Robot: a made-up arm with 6 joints. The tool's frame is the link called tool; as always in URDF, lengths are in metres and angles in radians. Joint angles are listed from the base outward.
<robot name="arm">
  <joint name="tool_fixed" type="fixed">
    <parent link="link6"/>
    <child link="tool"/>
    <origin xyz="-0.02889 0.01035 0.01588" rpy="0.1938 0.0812 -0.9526"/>
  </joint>
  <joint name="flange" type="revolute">
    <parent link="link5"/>
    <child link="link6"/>
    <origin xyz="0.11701 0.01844 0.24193" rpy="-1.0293 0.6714 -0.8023"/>
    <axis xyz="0 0 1"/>
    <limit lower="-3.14" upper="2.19"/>
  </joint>
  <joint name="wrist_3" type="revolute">
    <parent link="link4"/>
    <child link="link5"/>
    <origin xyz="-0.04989 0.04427 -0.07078" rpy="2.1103 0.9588 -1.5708"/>
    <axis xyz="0 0 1"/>
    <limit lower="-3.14" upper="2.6"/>
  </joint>
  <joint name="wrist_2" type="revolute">
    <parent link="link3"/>
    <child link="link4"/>
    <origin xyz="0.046 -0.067 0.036" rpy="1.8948 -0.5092 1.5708"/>
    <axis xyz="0 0 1"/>
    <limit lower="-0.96" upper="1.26"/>
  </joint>
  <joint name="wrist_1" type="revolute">
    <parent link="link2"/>
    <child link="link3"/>
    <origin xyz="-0.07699 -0.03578 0.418" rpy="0.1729 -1.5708 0"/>
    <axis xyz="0 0 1"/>
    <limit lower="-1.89" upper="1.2"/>
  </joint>
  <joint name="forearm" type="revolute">
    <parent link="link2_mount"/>
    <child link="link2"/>
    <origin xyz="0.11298 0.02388 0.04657" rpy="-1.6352 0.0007 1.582"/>
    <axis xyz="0 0 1"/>
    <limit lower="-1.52" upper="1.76"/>
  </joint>
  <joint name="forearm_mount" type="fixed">
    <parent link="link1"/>
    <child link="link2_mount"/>
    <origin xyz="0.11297 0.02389 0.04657"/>
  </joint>
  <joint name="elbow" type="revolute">
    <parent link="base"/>
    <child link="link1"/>
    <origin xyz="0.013 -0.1 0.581" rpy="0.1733 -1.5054 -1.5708"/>
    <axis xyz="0 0 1"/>
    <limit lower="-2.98" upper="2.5"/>
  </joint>
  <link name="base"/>
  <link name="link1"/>
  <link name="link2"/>
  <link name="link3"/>
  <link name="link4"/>
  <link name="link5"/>
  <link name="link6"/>
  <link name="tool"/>
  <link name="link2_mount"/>
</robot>
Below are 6 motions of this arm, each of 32 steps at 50 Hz.
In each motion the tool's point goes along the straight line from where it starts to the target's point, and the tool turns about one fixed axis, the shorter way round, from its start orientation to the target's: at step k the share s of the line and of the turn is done. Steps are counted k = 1, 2, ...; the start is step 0. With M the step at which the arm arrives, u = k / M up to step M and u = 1 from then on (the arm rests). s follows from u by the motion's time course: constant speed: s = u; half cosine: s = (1 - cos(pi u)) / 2; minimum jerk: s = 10 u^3 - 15 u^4 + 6 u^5.
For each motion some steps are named. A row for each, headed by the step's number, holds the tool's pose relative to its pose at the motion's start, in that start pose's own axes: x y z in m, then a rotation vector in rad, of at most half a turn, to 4 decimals.
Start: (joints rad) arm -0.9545 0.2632 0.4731 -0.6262 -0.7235 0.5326
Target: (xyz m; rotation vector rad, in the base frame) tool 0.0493 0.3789 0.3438 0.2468 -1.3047 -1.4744
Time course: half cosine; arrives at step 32
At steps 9, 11, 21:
9: 0.0149 0.0047 -0.0143 -0.0031 0.0468 0.1932
11: 0.0216 0.0068 -0.0207 -0.0044 0.0677 0.2793
21: 0.0600 0.0189 -0.0577 -0.0123 0.1883 0.7774

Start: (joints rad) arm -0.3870 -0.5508 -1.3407 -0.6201 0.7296 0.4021
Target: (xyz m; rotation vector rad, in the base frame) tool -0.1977 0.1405 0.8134 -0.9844 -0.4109 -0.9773
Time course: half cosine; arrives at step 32
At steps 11, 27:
11: -0.0270 0.0440 0.0361 -0.1599 -0.1606 -0.0080
27: -0.0962 0.1568 0.1286 -0.5693 -0.5719 -0.0283

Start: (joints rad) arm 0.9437 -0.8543 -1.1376 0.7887 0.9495 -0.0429
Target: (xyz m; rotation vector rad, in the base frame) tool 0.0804 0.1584 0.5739 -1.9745 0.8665 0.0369
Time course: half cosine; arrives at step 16
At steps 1, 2, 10, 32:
1: -0.0007 -0.0005 -0.0004 0.0018 -0.0029 0.0010
2: -0.0026 -0.0018 -0.0018 0.0072 -0.0114 0.0038
10: -0.0470 -0.0329 -0.0323 0.1305 -0.2074 0.0699
32: -0.0679 -0.0476 -0.0468 0.1887 -0.3000 0.1011

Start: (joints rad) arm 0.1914 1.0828 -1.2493 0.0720 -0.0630 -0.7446
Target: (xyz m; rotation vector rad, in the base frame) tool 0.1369 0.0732 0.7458 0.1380 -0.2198 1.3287
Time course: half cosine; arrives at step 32
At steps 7, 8, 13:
7: -0.0006 -0.0108 -0.0062 -0.0056 0.0686 -0.0263
8: -0.0008 -0.0139 -0.0080 -0.0072 0.0885 -0.0339
13: -0.0019 -0.0337 -0.0194 -0.0174 0.2145 -0.0821

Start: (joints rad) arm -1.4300 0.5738 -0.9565 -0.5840 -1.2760 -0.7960
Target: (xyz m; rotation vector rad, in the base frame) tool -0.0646 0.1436 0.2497 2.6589 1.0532 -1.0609
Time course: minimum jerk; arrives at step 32
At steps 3, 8, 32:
3: -0.0012 0.0015 0.0003 -0.0027 -0.0012 0.0082
8: -0.0179 0.0214 0.0048 -0.0397 -0.0169 0.1191
32: -0.1734 0.2065 0.0459 -0.3833 -0.1635 1.1504

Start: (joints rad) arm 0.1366 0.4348 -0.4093 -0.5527 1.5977 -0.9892
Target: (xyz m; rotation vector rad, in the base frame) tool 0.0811 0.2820 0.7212 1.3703 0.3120 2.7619
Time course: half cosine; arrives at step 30
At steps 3, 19, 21, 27, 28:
3: 0.0031 0.0053 -0.0050 -0.0285 0.0167 0.0013
19: 0.0891 0.1533 -0.1426 -0.8182 0.4800 0.0374
21: 0.1006 0.1731 -0.1609 -0.9235 0.5418 0.0422
27: 0.1236 0.2127 -0.1977 -1.1348 0.6658 0.0519
28: 0.1254 0.2156 -0.2005 -1.1506 0.6750 0.0526

